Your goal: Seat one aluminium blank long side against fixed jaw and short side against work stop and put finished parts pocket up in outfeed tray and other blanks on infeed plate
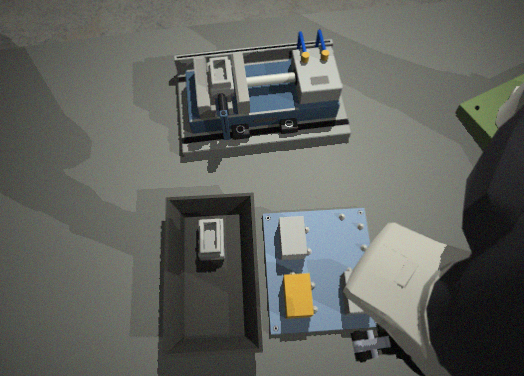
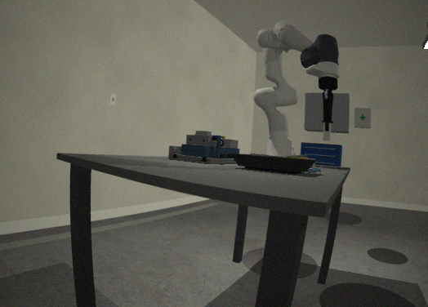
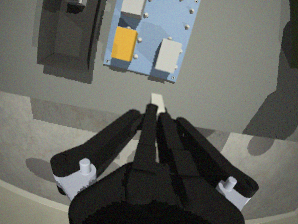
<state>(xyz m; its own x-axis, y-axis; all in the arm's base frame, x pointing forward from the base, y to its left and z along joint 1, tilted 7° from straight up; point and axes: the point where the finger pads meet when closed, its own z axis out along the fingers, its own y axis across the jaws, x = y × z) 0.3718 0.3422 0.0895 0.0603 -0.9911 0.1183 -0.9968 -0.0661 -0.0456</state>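
Now: hand 180 mm short of the work stop, 380 mm to the left of it and 60 mm above it. Round my hand: hose block 20 mm ahead, 440 mm to the right, 70 mm below; then brass blank 80 mm ahead, 80 mm to the right, 120 mm below; then vise 110 mm ahead, 430 mm to the right, 110 mm below.
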